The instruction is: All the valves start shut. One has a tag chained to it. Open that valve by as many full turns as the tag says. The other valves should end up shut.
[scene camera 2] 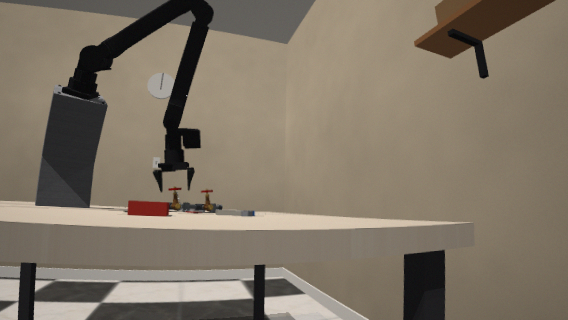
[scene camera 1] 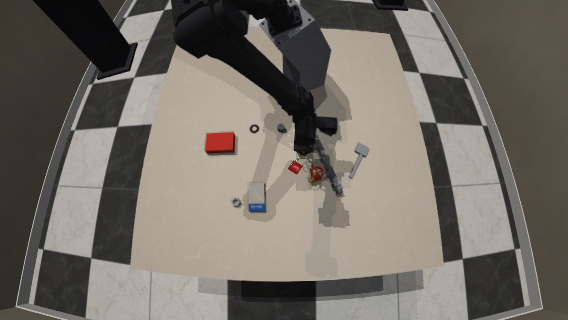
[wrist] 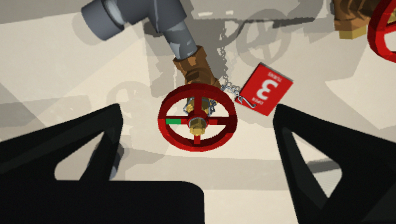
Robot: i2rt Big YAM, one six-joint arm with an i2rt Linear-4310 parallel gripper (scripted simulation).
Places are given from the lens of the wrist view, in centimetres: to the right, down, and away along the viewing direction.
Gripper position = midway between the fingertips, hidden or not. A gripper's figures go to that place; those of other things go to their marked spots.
my gripper (wrist: 198, 112): 0, 0, 13
red handwheel (wrist: 197, 90): 0, -1, 11
